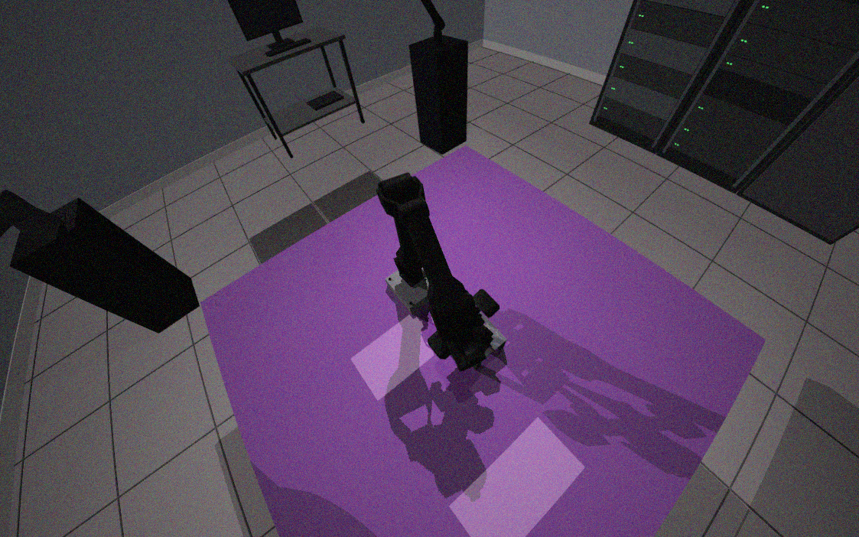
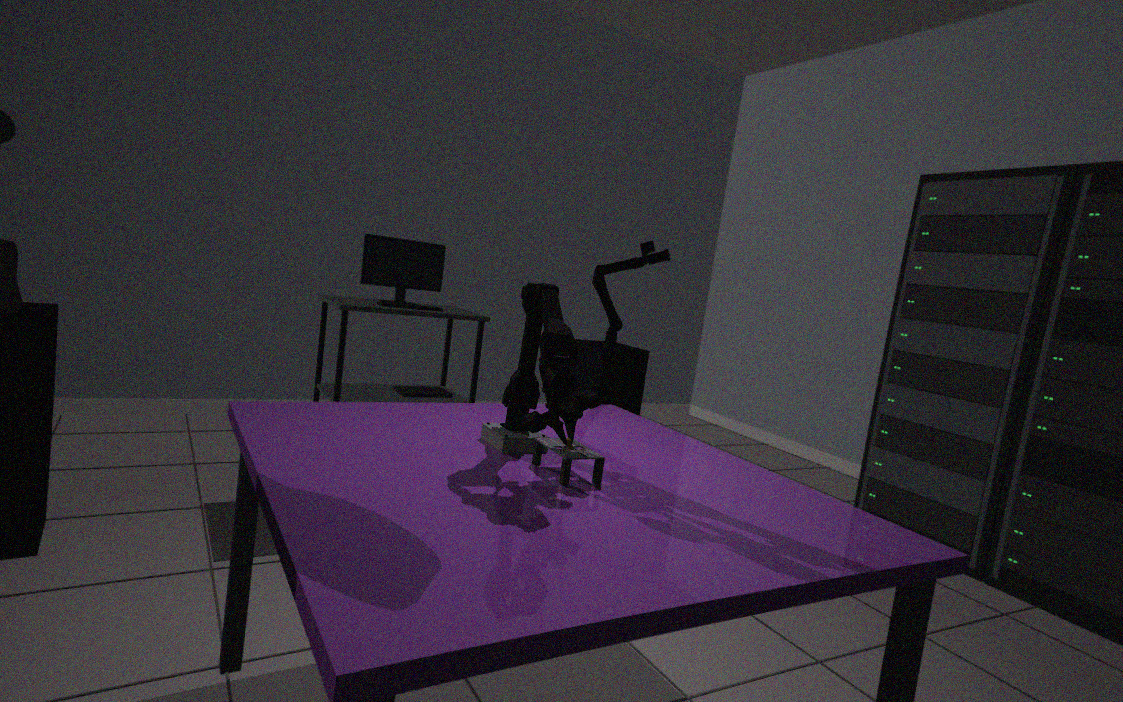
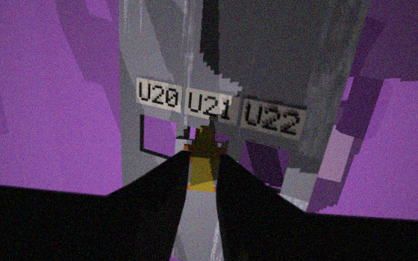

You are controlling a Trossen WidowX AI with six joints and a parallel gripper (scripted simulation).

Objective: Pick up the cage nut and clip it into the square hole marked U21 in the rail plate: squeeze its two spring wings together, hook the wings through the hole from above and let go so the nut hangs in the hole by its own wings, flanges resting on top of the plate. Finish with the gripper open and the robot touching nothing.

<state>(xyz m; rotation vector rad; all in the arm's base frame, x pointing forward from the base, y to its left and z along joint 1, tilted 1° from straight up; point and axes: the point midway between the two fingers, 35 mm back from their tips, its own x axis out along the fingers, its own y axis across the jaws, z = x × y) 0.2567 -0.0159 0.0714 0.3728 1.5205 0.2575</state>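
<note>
The cage nut lies 10 mm below my gripper tip. From my gripper tip the other things lie so: label: 20 mm ahead, 10 mm below.
</note>
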